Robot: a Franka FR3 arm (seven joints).
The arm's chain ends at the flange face. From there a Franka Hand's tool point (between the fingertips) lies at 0.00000 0.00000 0.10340 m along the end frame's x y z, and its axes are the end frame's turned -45 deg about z.
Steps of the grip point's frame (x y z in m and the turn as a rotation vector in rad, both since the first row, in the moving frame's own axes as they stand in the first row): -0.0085 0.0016 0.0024 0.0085 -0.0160 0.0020; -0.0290 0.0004 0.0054 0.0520 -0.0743 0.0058; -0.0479 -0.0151 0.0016 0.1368 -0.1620 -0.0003; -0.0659 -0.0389 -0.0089 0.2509 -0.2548 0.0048; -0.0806 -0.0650 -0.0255 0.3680 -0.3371 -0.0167; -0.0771 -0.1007 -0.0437 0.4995 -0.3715 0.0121; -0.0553 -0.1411 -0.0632 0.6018 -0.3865 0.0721
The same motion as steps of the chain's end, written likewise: -0.0031 0.0066 0.0024 -0.0053 -0.0173 0.0020; -0.0110 0.0192 0.0058 -0.0158 -0.0893 0.0058; -0.0229 0.0214 0.0039 -0.0178 -0.2113 -0.0003; -0.0379 0.0189 -0.0024 -0.0028 -0.3576 0.0048; -0.0535 0.0128 -0.0129 0.0218 -0.4986 -0.0167; -0.0661 -0.0075 -0.0243 0.0905 -0.6159 0.0121; -0.0732 -0.0438 -0.0379 0.1522 -0.6988 0.0721
